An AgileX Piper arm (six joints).
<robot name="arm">
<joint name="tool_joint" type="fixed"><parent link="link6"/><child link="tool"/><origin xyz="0 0 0" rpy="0 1.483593 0"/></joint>
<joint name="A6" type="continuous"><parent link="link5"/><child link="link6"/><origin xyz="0.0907 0 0.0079"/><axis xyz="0.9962 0 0.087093"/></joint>
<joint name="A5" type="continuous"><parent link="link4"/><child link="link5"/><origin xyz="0 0 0"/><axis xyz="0 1 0"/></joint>
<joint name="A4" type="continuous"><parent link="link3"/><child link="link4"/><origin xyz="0.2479 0 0.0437"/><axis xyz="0.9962 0 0.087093"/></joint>
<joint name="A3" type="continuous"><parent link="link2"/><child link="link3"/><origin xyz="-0.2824 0 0.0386"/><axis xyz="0 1 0"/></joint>
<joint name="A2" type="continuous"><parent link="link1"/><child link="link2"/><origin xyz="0 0 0"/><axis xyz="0 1 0"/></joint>
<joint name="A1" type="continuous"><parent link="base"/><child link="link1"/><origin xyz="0 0 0.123"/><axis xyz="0 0 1"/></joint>
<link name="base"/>
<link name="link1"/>
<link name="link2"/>
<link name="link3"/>
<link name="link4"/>
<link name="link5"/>
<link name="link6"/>
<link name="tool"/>
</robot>
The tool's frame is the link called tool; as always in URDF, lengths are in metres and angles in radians. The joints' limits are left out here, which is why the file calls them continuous.
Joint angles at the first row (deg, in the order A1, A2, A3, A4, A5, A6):
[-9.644 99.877 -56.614 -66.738 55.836 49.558]
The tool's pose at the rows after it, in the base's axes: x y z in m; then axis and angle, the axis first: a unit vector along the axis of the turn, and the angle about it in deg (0 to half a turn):
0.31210, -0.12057, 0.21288, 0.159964, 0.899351, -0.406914, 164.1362
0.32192, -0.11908, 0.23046, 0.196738, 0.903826, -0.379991, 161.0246
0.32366, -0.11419, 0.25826, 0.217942, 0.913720, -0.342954, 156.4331
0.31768, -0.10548, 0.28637, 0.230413, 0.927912, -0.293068, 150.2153
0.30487, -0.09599, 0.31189, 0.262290, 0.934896, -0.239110, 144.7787
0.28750, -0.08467, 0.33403, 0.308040, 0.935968, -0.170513, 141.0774
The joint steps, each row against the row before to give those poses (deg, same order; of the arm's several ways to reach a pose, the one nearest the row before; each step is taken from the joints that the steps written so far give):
[0.000 0.000 -3.827 4.653 -0.001 -1.558]
[0.000 -0.557 -4.367 4.696 0.001 -0.845]
[0.000 -3.169 -3.186 5.577 -1.220 -3.101]
[0.001 -4.770 -1.095 6.231 -3.300 -3.113]
[-0.001 -5.115 -0.222 6.613 -1.801 -0.916]
[-0.001 -5.182 0.000 8.319 -0.009 -0.139]

